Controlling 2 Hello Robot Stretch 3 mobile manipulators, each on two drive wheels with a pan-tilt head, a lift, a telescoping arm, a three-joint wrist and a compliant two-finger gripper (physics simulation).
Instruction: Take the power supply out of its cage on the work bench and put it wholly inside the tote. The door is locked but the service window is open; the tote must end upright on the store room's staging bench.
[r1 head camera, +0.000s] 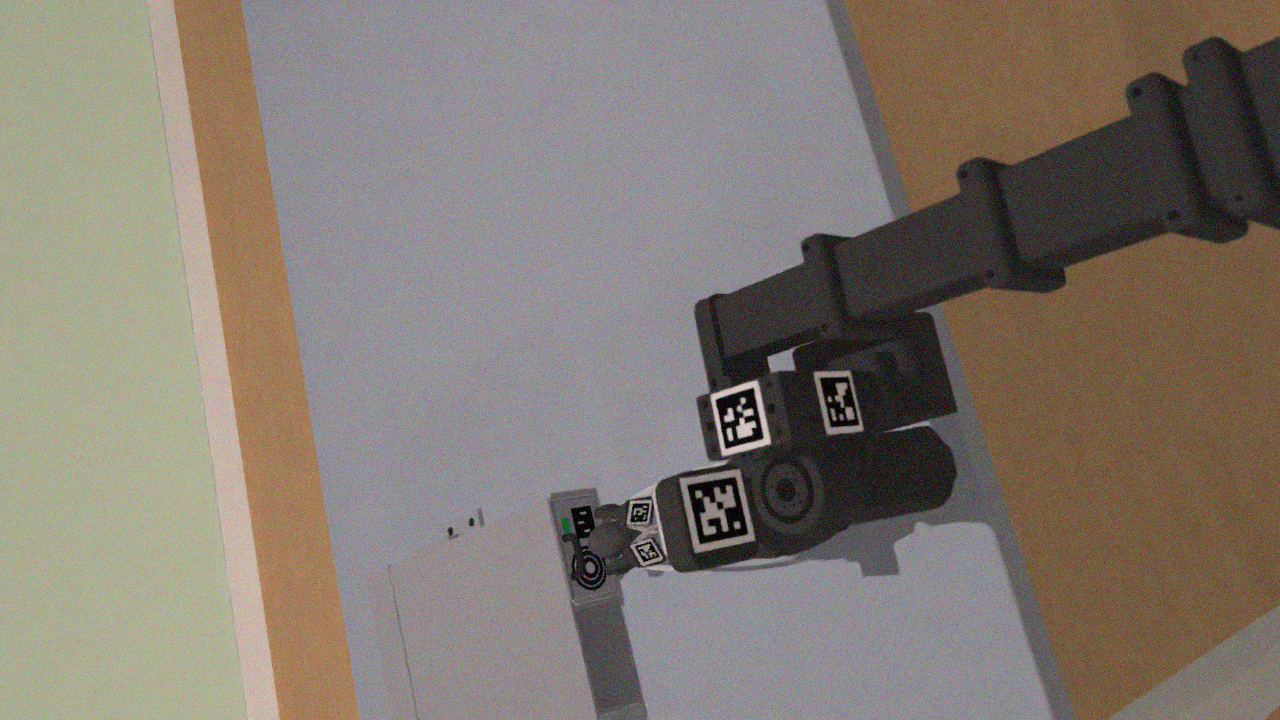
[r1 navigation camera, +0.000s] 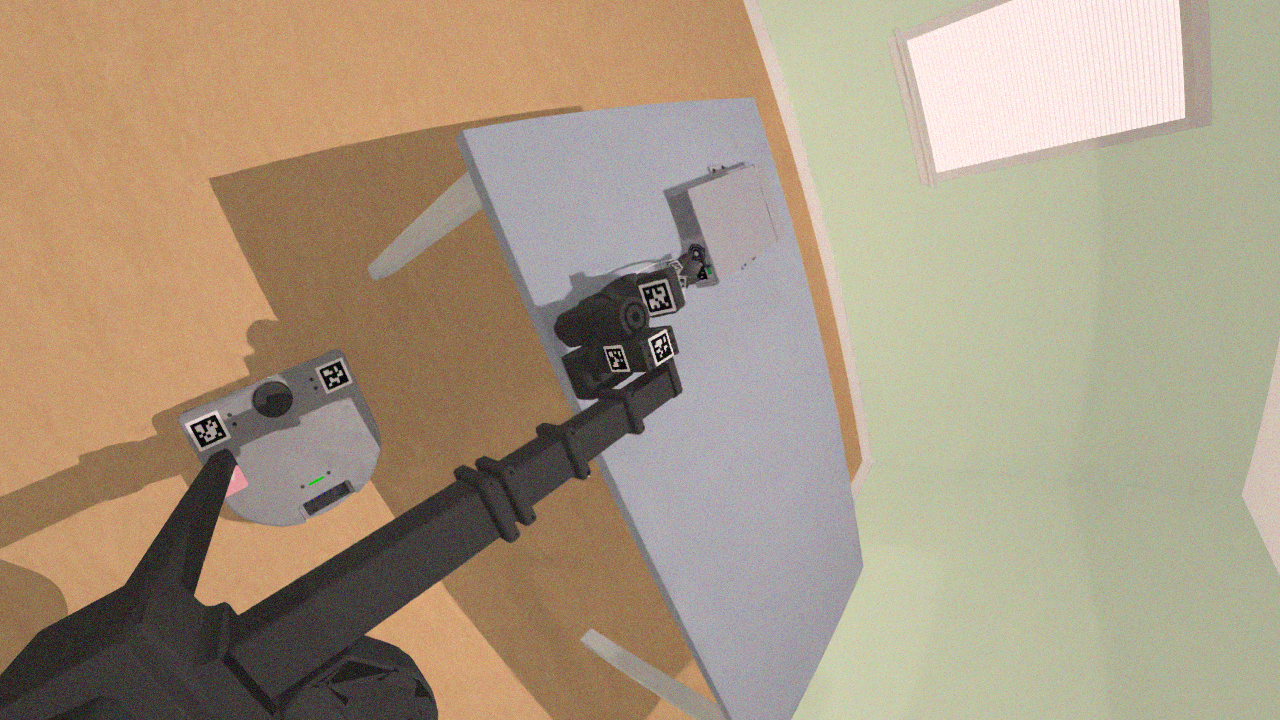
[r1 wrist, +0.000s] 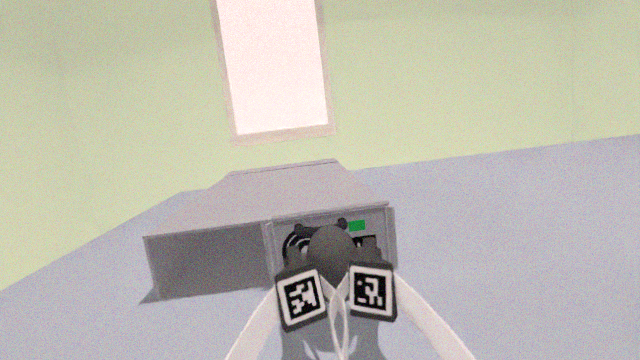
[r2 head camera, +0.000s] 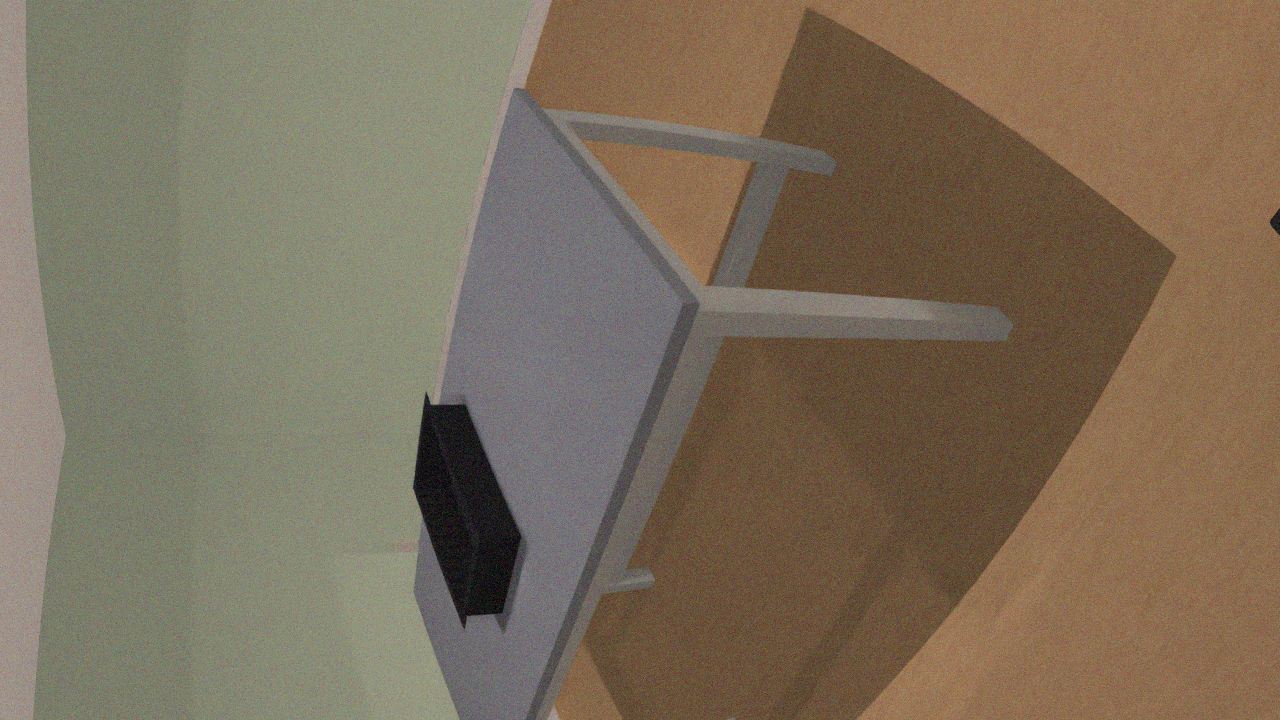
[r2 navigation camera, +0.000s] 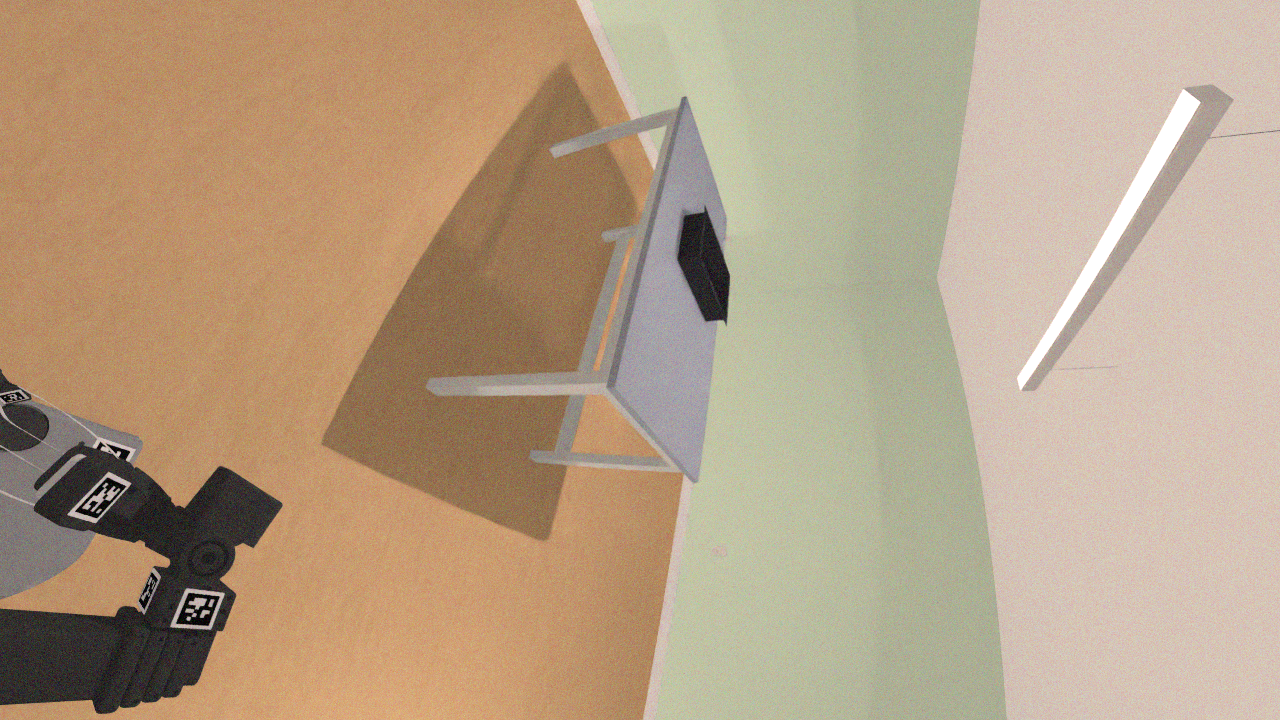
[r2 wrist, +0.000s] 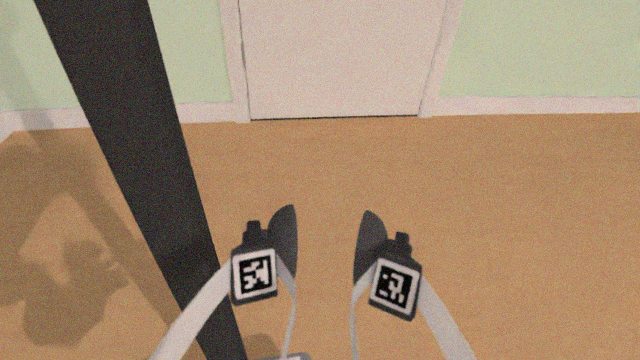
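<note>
The grey cage (r1 head camera: 483, 617) (r1 navigation camera: 733, 219) (r1 wrist: 300, 195) stands on the work bench (r1 head camera: 537, 223) (r1 navigation camera: 716, 447) (r1 wrist: 500, 225). The power supply (r1 head camera: 566, 525) (r1 navigation camera: 707, 271) (r1 wrist: 356, 225) sits in it with its end face showing: a round fan grille, a dark socket, a green label and a small dark handle. My r1 gripper (r1 head camera: 610, 537) (r1 navigation camera: 693, 264) (r1 wrist: 330, 255) is shut right in front of that face, its tips together and hiding part of the handle; I see nothing between them. The black tote (r2 head camera: 492, 537) (r2 navigation camera: 702, 268) stands upright on the staging bench (r2 head camera: 572, 313) (r2 navigation camera: 662, 358). My r2 gripper (r2 wrist: 327, 242) is open above the floor, away from that bench.
A bright framed panel (r1 navigation camera: 1056, 89) (r1 wrist: 275, 65) is in the wall beyond the work bench. In the r2 wrist view a closed pale door (r2 wrist: 335, 60) stands ahead, and a dark bar (r2 wrist: 135, 140) crosses the left. The r1 base (r1 navigation camera: 304, 447) stands beside the work bench.
</note>
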